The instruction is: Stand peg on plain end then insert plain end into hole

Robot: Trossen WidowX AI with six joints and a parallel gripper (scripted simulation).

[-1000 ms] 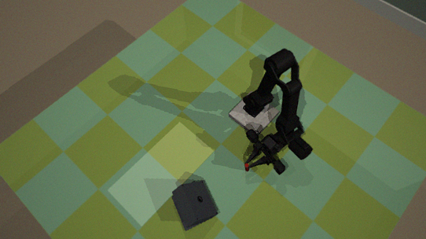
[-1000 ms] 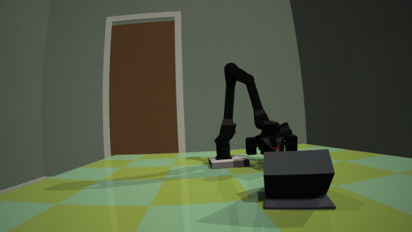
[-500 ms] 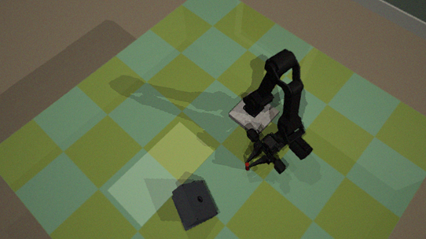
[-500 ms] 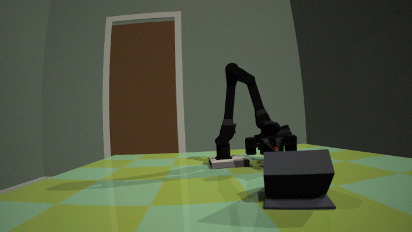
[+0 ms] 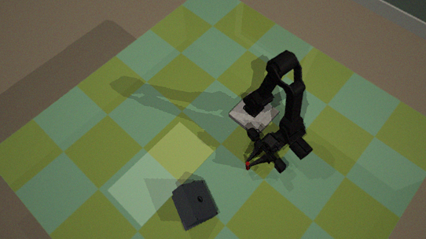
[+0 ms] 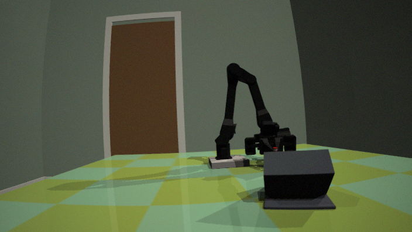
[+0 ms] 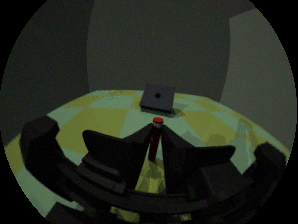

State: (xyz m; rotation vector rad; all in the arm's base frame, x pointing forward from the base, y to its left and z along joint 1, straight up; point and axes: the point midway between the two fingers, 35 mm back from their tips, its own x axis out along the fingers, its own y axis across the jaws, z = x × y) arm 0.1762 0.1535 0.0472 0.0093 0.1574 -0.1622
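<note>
Right now my gripper tip is 10 mm above the red peg. From my gripper tip the other things lie so: dark sloped panel: 220 mm ahead, 40 mm to the right, 20 mm below.
</note>
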